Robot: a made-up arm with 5 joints.
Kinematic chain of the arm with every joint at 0, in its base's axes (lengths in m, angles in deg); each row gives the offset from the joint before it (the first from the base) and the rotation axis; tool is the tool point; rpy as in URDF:
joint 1: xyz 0 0 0.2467 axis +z
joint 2: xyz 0 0 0 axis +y
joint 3: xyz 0.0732 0 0.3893 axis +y
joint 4: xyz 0.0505 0 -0.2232 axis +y
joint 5: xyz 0.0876 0 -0.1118 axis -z
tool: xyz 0 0 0 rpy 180 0 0
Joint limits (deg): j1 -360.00..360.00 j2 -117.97..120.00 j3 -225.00..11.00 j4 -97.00..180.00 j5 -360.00..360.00
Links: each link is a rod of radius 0.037 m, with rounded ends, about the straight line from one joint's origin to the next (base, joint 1, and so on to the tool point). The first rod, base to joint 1, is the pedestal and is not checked.
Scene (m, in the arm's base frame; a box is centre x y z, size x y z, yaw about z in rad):
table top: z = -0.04
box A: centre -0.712 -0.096 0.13 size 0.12 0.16 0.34 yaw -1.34
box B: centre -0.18 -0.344 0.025 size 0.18 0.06 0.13 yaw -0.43
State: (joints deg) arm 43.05 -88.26 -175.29 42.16 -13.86
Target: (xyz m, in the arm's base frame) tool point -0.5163 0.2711 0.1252
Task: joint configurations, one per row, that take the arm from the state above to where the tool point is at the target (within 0.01 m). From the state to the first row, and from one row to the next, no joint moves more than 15 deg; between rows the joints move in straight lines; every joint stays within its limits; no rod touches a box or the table.
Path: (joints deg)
1: 30.36 -76.31 -180.55 48.56 -22.89
2: 17.67 -64.37 -185.81 54.95 -31.91
3: 6.33 -67.24 -195.61 41.96 -27.40
4: -5.01 -70.11 -205.40 28.96 -22.89
5: -16.36 -72.99 -215.20 15.96 -18.37
6: -27.70 -75.86 -225.00 2.97 -13.86

